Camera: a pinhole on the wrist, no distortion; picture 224 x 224 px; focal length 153.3 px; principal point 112.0 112.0 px. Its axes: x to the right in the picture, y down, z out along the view. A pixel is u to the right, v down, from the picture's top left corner.
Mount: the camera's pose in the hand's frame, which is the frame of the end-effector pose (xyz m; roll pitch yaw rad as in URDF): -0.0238 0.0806 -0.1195 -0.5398 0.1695 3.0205
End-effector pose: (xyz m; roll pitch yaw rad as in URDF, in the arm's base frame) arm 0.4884 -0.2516 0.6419 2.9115 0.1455 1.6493
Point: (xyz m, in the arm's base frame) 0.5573 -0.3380 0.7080
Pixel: 214 55
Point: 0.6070 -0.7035 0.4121
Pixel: 212 63
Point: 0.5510 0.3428 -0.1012
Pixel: outside the picture
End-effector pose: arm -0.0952 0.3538 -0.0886 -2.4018 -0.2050 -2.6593
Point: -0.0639 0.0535 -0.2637
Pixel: 46 79
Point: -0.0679 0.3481 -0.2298
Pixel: 102 26
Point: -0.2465 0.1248 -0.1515
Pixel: outside the picture
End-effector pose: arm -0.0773 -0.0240 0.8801 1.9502 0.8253 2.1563
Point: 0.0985 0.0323 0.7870
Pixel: 51 77
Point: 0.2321 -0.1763 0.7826
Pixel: 114 127
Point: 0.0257 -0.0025 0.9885
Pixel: 152 33
